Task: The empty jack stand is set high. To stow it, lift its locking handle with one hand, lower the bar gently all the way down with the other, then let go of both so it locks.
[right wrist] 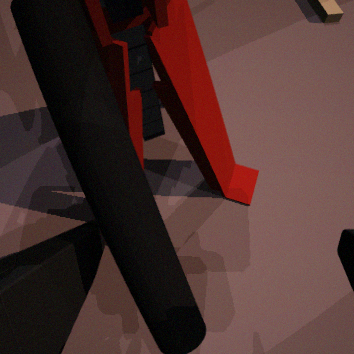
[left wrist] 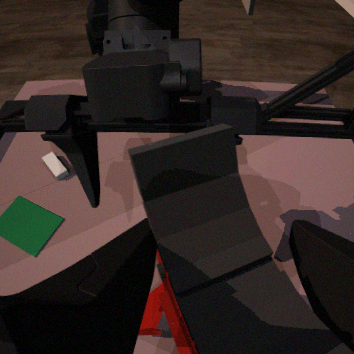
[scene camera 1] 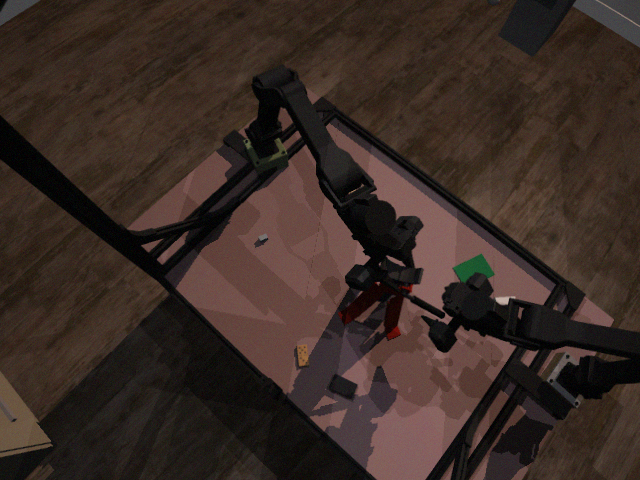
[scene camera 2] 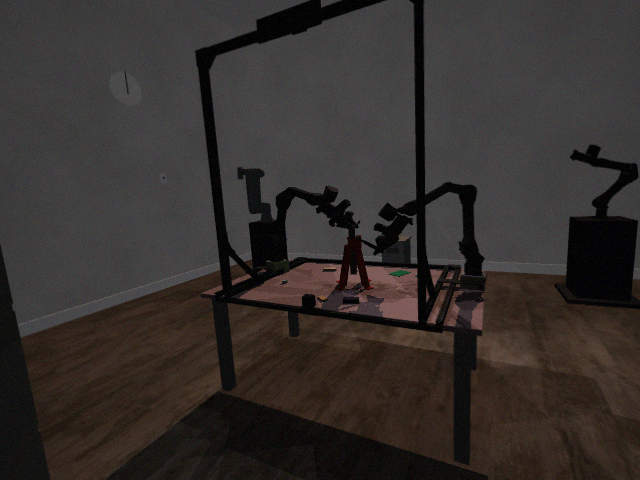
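The red jack stand (scene camera 1: 393, 312) (scene camera 2: 347, 266) (left wrist: 172, 320) (right wrist: 195, 90) stands upright on the table. Its dark toothed bar (right wrist: 147, 95) runs down between the legs, topped by a grey curved saddle (scene camera 1: 404, 274) (left wrist: 200, 210). My left gripper (scene camera 1: 393, 266) (scene camera 2: 355, 225) (left wrist: 223, 230) is shut on the saddle, a finger at each side. The black locking handle (scene camera 1: 426, 305) (scene camera 2: 368, 242) (right wrist: 125, 200) sticks out from the stand's top. My right gripper (scene camera 1: 436, 308) (scene camera 2: 376, 252) (right wrist: 222, 237) is open near the handle's free end, which shows between its fingers, nearer the left-hand one in the right wrist view.
A green square (scene camera 1: 473, 268) (scene camera 2: 399, 273) (left wrist: 32, 225) and a white block (scene camera 1: 505, 300) (left wrist: 55, 166) lie near the right arm. An orange dotted block (scene camera 1: 302, 355), a black block (scene camera 1: 342, 386) and a small pale block (scene camera 1: 263, 237) lie around the stand. Dark frame rails (scene camera 1: 444, 175) edge the table.
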